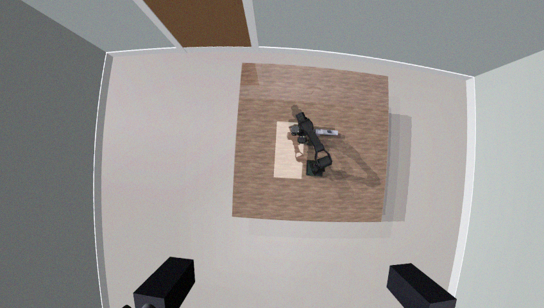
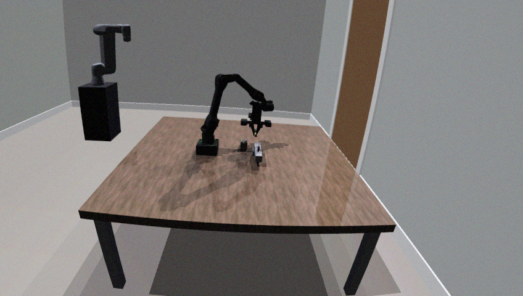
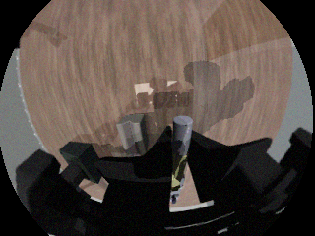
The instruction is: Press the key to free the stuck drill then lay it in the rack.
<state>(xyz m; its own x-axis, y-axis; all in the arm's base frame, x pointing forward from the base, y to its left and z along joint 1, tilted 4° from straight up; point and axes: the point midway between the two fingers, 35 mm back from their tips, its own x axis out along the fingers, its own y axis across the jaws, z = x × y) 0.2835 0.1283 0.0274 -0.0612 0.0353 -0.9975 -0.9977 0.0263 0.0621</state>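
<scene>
The grey slatted rack is 7 cm behind my gripper tip, 4 cm below it and 3 cm to the right of it. Also, from my gripper tip: drill 4 cm to the right, 3 cm above.
</scene>
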